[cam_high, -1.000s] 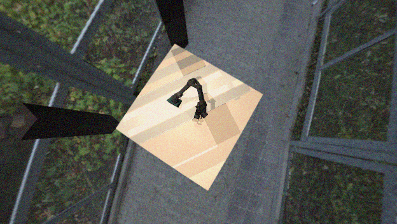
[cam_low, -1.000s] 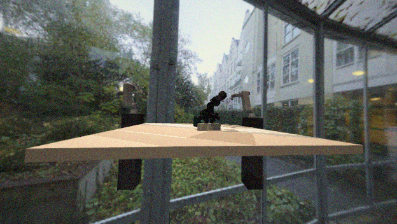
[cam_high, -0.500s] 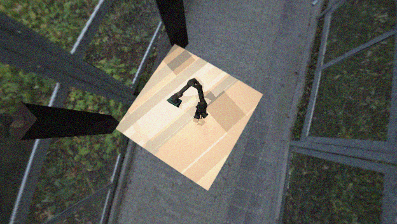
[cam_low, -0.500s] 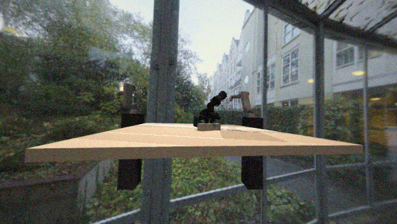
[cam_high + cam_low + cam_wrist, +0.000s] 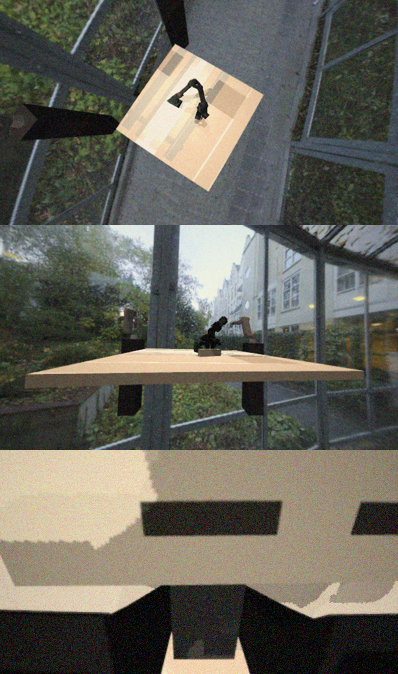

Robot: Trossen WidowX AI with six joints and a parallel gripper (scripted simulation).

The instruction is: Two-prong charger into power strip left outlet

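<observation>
The black two-prong charger is 20 mm ahead of my gripper tip, 10 mm to the left of it and 10 mm above it.
</observation>
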